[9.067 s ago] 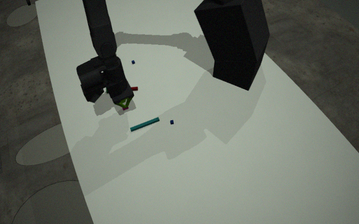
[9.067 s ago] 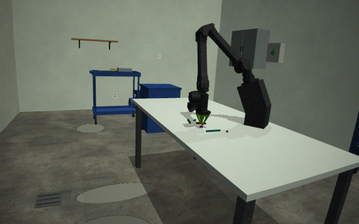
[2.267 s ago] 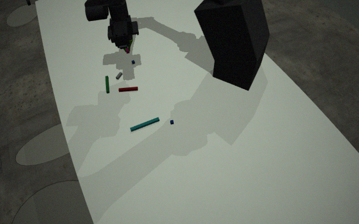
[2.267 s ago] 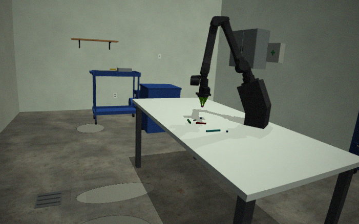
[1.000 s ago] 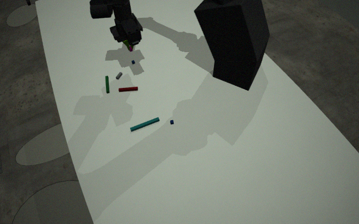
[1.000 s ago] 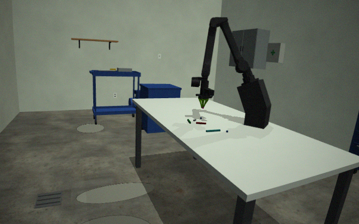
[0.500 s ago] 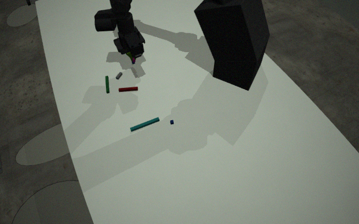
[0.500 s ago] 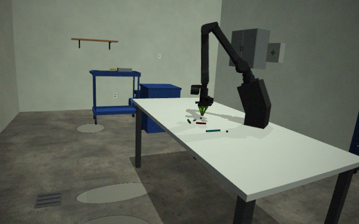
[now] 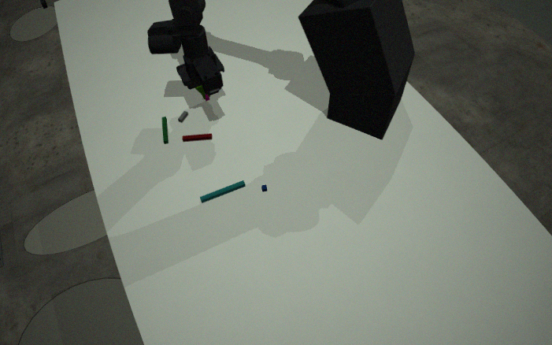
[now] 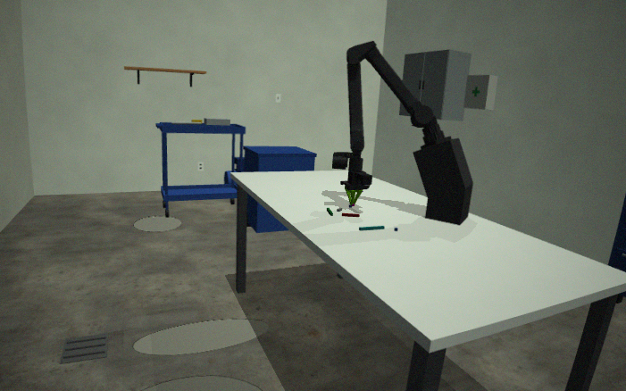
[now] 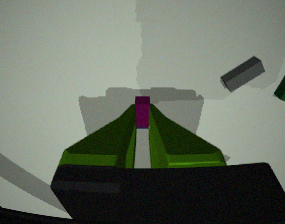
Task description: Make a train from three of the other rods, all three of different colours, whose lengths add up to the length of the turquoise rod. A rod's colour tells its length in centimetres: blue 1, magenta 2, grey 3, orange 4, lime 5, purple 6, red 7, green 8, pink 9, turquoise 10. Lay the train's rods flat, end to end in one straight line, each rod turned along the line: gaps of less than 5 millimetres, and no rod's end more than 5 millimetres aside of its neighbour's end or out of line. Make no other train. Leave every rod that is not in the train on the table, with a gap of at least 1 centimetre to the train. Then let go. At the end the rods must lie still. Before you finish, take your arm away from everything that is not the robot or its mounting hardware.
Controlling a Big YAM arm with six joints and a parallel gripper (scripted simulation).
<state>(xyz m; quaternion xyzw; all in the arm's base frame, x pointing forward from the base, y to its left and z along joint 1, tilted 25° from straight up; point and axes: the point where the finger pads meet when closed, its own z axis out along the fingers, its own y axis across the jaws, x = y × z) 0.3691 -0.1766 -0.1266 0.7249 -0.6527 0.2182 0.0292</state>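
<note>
My hand is 1 cm above the magenta rod. The rest, counted from my hand: green rod 13 cm ahead, 5 cm to the left, 2 cm below; then grey rod 7 cm ahead, 3 cm to the left, 2 cm below; then red rod 6 cm ahead, 11 cm to the left, 2 cm below.
</note>
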